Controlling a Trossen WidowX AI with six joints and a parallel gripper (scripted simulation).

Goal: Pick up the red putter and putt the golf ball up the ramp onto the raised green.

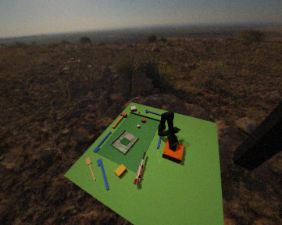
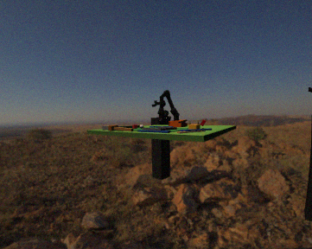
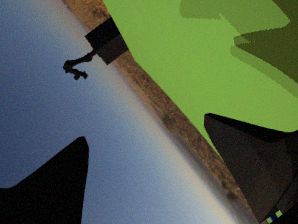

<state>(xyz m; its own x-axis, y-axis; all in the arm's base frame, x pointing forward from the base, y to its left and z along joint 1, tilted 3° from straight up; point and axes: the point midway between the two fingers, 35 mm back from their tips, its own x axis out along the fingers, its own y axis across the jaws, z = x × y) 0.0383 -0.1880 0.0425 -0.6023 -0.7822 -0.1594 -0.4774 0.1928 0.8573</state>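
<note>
My gripper tip is 140 mm short of the putter, 550 mm to the right of it and 50 mm above it. Round my gripper tip: white golf ball 470 mm ahead, 120 mm to the left, 90 mm below; then orange block 290 mm ahead, 660 mm to the left, 90 mm below; then red piece 470 mm ahead, 90 mm below.
</note>
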